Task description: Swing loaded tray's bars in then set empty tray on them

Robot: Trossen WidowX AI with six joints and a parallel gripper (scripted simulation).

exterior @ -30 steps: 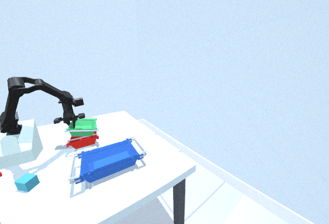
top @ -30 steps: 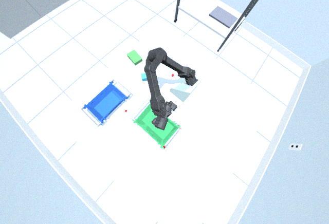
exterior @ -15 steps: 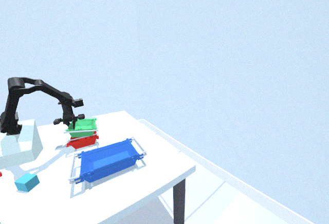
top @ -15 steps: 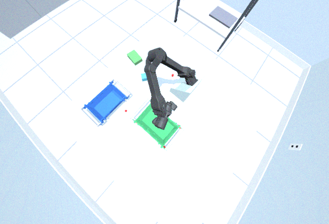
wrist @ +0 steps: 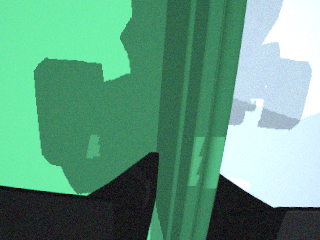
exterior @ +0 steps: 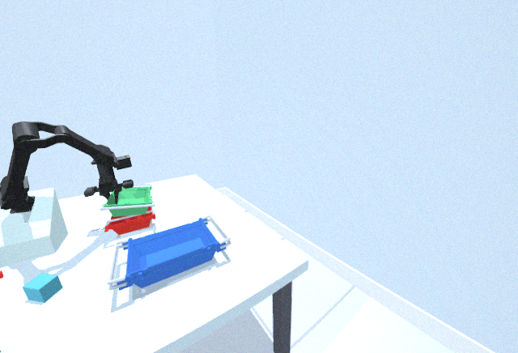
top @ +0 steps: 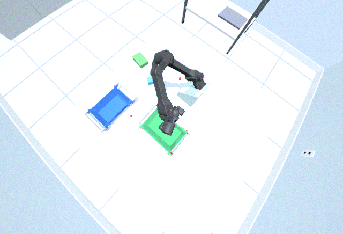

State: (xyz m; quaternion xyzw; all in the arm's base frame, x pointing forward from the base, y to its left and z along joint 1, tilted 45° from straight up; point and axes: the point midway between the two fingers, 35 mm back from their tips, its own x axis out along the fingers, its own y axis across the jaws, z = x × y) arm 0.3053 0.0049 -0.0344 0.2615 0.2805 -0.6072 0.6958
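My gripper tip is 70 mm short of the green tray and 20 mm below it. Round my gripper tip: green block: 560 mm to the right, 200 mm behind, 80 mm below; then cyan block: 350 mm to the right, 130 mm behind, 80 mm below.
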